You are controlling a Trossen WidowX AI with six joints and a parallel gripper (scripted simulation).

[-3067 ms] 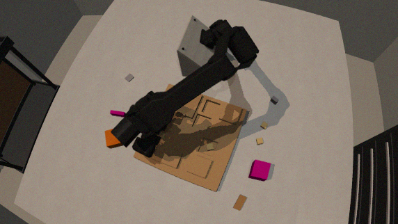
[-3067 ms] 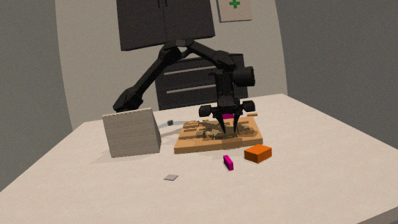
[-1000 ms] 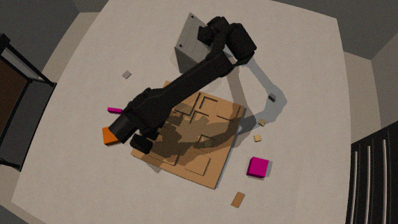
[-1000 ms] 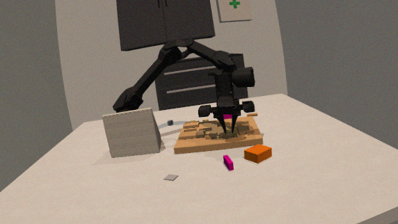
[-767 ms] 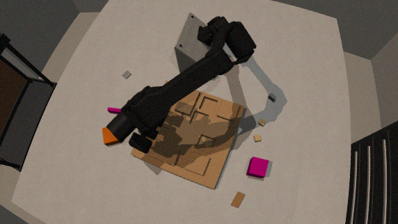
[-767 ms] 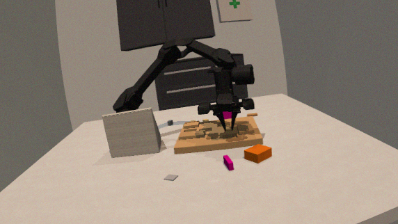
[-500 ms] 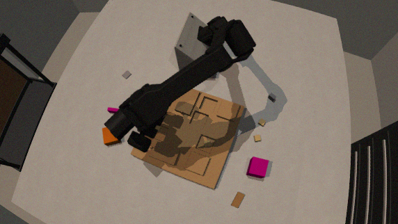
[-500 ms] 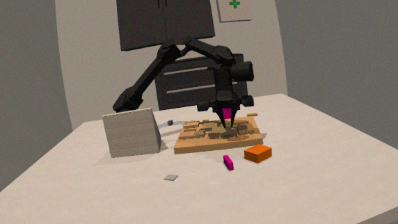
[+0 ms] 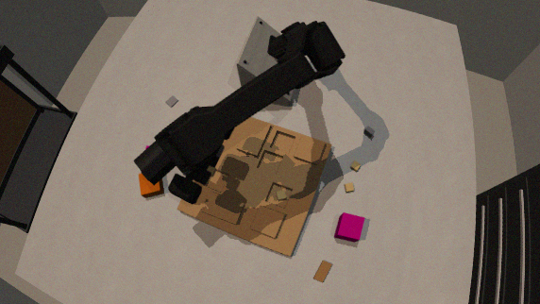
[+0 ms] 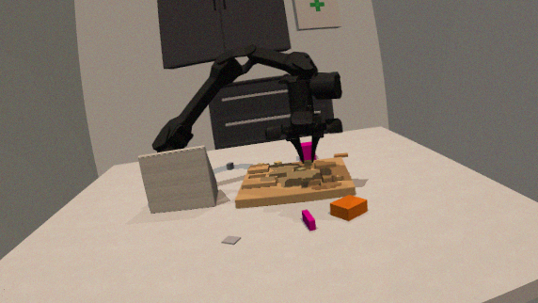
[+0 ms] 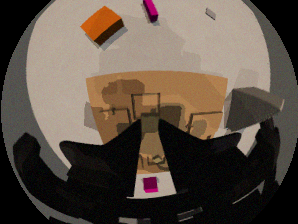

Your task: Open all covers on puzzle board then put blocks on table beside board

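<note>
Now: the tan puzzle board 10 mm behind my gripper tip, 110 mm to the left of it and 60 mm below it. The rest, counted from my gripper tip: magenta bar (60 mm behind, 190 mm to the right, 70 mm below); orange block (30 mm ahead, 180 mm to the right, 70 mm below); grey tile (220 mm behind, 190 mm to the right, 80 mm below).
</note>
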